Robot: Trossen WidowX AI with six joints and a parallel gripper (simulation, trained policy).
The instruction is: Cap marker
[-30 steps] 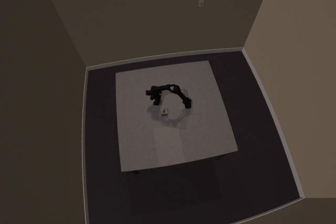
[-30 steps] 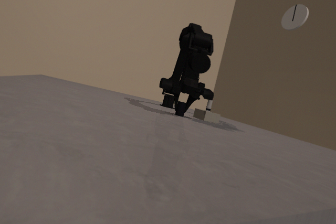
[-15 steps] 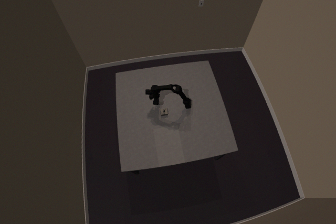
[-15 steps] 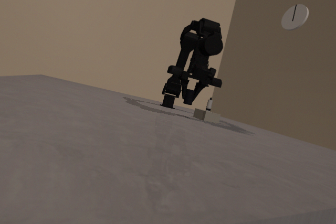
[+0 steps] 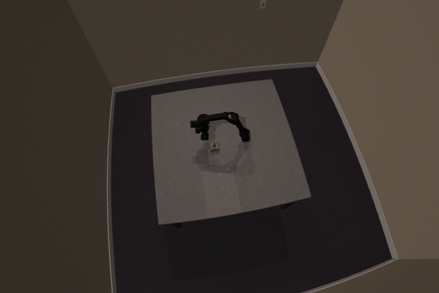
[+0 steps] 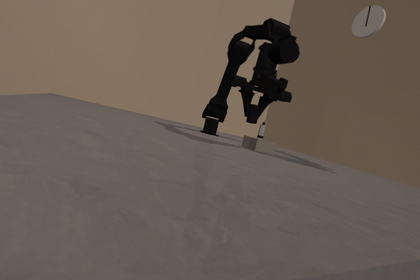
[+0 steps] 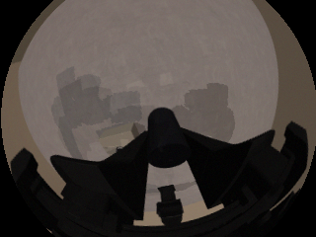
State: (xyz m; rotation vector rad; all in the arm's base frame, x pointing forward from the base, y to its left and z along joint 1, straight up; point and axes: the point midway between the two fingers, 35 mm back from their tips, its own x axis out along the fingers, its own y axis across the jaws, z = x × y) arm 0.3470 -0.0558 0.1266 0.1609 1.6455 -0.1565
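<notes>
Right now the holder block is 50 mm behind my gripper tip, 90 mm to the left of it and 70 mm below it. From my gripper tip the other things lie so: black cap 10 mm ahead, 10 mm above.
</notes>
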